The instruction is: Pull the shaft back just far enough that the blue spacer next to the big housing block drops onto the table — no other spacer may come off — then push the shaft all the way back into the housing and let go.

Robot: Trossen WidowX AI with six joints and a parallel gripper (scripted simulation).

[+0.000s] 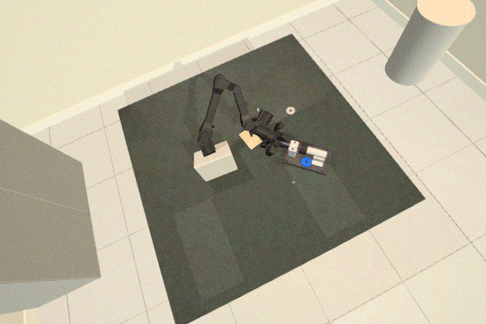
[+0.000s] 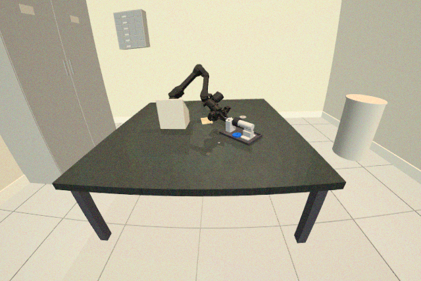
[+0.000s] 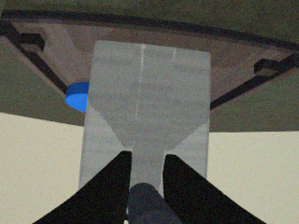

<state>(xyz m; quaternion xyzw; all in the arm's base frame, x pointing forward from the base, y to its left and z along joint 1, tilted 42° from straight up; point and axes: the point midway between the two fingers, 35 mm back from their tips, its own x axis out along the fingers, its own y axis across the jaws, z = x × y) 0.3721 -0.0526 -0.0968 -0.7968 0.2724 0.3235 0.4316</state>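
Now: the shaft 2 cm ahead of my gripper tip, 3 cm to the right of it and 2 cm above it. Round my gripper tip: tiny loose part (6 cm behind, 17 cm to the right, 6 cm below); dark spacer (5 cm ahead, 5 cm to the right, 2 cm above); blue spacer (5 cm ahead, 11 cm to the right, 5 cm below).
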